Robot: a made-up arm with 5 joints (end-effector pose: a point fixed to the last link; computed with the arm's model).
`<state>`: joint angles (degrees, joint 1 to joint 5).
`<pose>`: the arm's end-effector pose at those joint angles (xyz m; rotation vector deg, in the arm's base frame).
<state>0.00 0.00 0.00 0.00 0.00</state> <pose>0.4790 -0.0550 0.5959 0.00 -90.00 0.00</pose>
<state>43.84 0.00 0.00 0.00 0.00</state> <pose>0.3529 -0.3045 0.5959 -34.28 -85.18 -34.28</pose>
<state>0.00 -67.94 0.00 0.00 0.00</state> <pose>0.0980 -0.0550 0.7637 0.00 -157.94 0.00</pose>
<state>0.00 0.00 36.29 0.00 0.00</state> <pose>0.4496 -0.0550 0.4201 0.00 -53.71 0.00</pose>
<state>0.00 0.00 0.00 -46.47 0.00</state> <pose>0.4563 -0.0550 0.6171 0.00 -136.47 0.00</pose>
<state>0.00 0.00 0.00 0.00 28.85</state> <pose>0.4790 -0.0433 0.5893 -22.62 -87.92 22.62</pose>
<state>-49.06 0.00 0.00 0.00 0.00</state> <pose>0.3746 0.2378 0.5959 38.32 -83.96 38.32</pose>
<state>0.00 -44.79 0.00 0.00 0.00</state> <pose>0.2474 -0.0550 0.7601 0.00 -134.79 0.00</pose>
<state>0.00 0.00 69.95 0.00 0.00</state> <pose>0.3334 -0.0550 0.3018 0.00 -20.05 0.00</pose>
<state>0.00 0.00 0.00 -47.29 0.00</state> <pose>0.4557 -0.0550 0.6173 0.00 -137.29 0.00</pose>
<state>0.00 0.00 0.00 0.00 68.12</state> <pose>0.4790 -0.0353 0.5732 -52.91 -78.27 52.91</pose>
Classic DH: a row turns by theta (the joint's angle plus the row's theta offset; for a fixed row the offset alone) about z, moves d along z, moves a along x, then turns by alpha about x. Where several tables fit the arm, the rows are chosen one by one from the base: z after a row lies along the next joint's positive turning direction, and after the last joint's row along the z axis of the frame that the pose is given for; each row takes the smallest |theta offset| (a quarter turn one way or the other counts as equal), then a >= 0, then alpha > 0; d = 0 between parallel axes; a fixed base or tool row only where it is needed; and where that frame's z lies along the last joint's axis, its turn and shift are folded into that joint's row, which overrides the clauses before.
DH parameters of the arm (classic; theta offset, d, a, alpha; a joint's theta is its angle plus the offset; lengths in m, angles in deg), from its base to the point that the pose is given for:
base (fixed): -12.24 0 0.1085 180
joint 1: -12.24 -0.397 0.058 90
joint 2: -78.41 0 0.1592 0
joint 3: 72.17 0 0.2485 0
joint 4: -83.76 -0.039 -0.01 90
joint 5: 15.07 0 0.0269 0
tool (fixed): -15.07 -0.036 0 0

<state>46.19 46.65 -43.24 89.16 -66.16</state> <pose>0.3721 -0.3869 0.4568 -0.53 2.99 -112.33</pose>
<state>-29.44 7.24 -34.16 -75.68 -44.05</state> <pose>0.3897 0.0773 0.7158 -100.20 134.21 -2.35</pose>
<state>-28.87 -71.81 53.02 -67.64 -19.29</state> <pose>0.2400 0.0041 0.6182 71.99 -161.09 0.46</pose>
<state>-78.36 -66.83 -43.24 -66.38 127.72</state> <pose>0.0845 -0.2400 0.7441 -49.96 -108.71 -109.55</pose>
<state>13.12 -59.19 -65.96 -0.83 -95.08</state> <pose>-0.1432 -0.0321 0.7230 -100.92 116.18 -40.48</pose>
